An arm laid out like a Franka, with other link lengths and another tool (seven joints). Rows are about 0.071 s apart.
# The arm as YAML. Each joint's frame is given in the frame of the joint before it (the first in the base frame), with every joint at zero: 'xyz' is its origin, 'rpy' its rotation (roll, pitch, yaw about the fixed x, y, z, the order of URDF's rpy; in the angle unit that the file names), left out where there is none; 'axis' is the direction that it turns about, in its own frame. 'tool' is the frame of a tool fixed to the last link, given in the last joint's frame.
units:
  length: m
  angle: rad
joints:
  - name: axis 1
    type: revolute
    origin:
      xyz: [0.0, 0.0, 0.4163]
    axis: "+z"
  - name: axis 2
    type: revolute
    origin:
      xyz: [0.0, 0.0, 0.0]
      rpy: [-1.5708, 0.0, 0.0]
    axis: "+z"
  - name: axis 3
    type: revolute
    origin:
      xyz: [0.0, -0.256, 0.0]
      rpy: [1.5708, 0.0, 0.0]
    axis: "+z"
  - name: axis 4
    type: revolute
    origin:
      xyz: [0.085, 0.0, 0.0]
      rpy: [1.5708, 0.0, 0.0]
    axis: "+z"
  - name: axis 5
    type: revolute
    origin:
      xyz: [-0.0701, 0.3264, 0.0]
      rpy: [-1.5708, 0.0, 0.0]
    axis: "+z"
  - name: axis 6
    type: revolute
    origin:
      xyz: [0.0, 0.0, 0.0]
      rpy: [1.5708, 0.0, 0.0]
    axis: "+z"
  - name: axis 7
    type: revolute
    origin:
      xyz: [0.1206, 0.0, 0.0]
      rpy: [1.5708, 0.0, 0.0]
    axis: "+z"
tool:
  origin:
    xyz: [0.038, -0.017, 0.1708]
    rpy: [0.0, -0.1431, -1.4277]
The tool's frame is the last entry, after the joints.
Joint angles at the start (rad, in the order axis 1, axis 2, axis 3, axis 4, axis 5, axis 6, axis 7): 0.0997, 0.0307, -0.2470, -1.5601, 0.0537, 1.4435, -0.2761
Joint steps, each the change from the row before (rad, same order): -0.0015, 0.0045, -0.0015, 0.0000, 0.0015, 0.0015, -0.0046; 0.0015, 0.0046, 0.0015, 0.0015, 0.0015, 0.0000, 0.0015; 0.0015, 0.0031, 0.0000, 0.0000, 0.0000, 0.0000, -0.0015; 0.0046, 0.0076, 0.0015, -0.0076, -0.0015, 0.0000, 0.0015; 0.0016, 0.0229, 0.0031, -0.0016, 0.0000, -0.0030, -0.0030; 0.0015, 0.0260, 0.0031, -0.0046, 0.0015, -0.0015, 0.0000; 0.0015, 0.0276, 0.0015, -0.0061, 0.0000, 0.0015, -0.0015
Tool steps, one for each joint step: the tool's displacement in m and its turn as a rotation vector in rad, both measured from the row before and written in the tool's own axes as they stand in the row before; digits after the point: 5 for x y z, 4 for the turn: -0.00102, 0.00096, 0.00213, 0.0023, 0.0012, -0.0018; 0.00201, 0.00119, 0.00146, 0.0029, 0.0004, -0.0018; 0.00103, 0.00064, 0.00152, 0.0028, -0.0005, -0.0032; 0.00376, 0.00123, 0.00725, 0.0150, -0.0020, -0.0055; 0.00402, 0.00392, 0.01275, 0.0265, -0.0022, -0.0095; 0.00433, 0.00467, 0.01544, 0.0313, -0.0007, -0.0068; 0.00321, 0.00526, 0.01663, 0.0316, -0.0023, -0.0063
